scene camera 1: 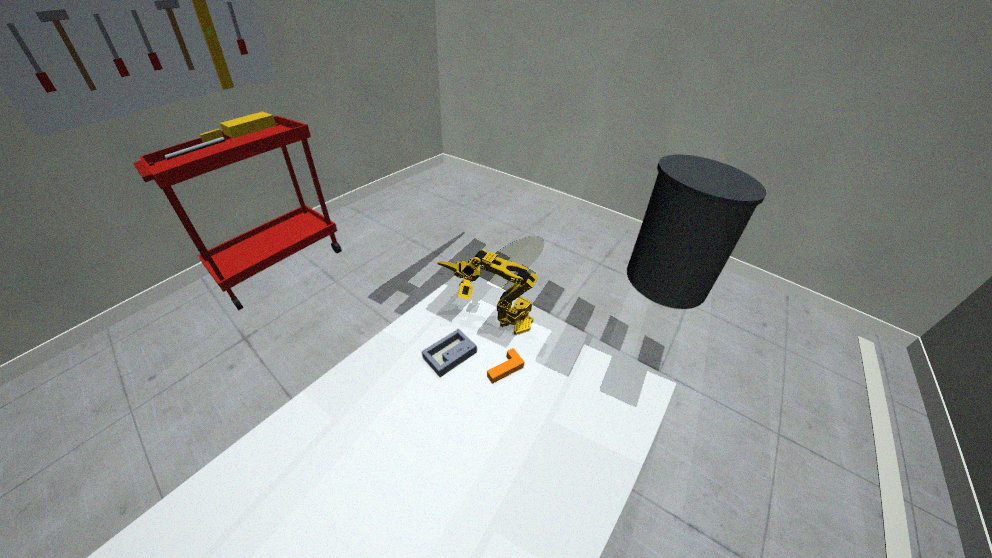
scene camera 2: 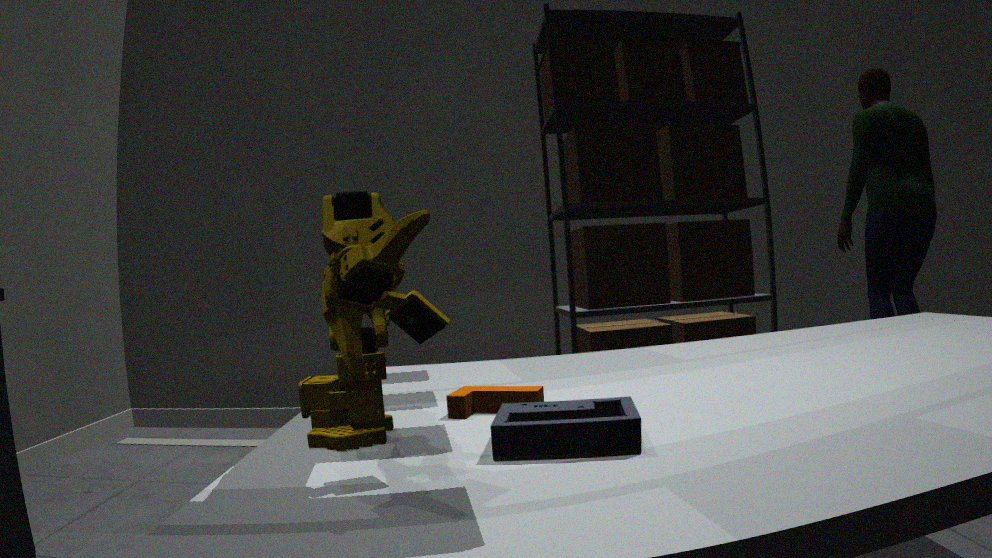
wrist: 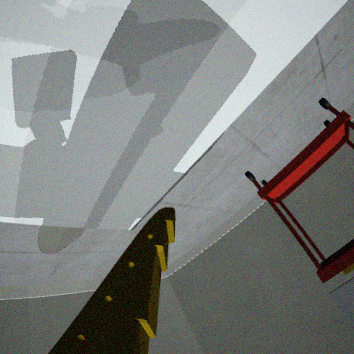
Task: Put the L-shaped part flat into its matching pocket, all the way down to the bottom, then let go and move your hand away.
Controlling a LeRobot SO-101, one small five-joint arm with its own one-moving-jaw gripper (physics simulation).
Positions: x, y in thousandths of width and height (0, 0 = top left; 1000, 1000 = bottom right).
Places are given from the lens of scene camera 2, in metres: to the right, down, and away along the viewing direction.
dark grey pocket tray (scene camera 2: 609, 766): 0.10, 0.14, 0.48
